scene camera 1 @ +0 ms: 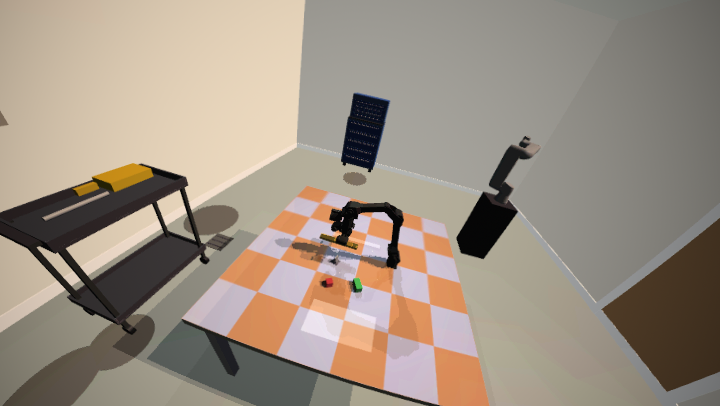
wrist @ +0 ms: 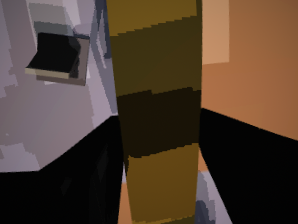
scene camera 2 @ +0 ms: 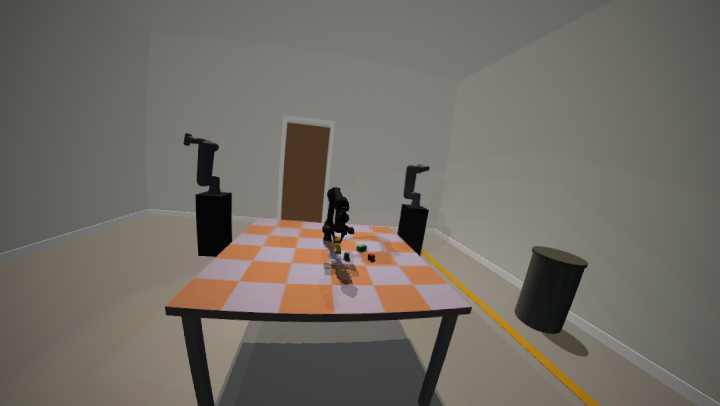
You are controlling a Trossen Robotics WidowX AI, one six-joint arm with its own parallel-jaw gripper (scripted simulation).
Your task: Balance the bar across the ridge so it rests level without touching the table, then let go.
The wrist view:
gripper: 158,121
yellow-and-dark striped bar: 157,59, held by the gripper
